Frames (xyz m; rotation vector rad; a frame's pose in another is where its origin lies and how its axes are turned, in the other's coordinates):
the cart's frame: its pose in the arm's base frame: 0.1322 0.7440 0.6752 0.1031 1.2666 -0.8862
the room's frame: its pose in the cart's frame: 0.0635 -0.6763 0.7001 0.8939 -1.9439 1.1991
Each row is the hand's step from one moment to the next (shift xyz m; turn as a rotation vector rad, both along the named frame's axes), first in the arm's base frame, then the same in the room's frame.
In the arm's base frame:
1: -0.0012 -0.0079 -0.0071 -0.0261 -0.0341 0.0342
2: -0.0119 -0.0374 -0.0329 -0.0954 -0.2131 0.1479
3: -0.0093 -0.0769 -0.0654 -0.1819 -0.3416 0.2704
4: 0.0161 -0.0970 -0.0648 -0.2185 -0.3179 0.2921
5: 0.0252 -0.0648 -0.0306 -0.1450 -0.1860 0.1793
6: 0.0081 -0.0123 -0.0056 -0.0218 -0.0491 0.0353
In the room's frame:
1: -0.0041 -0.0098 0.0009 0.0247 -0.0121 0.0475
2: -0.0221 -0.0452 0.0097 0.1344 -0.1140 0.2129
3: -0.0360 -0.0944 0.0079 0.2281 -0.1643 0.3793
4: -0.0171 -0.1163 -0.0067 0.2208 -0.1281 0.4111
5: 0.0062 -0.0748 -0.0117 0.1274 -0.0687 0.2585
6: 0.0030 -0.0147 -0.0050 0.0320 -0.0258 0.0494

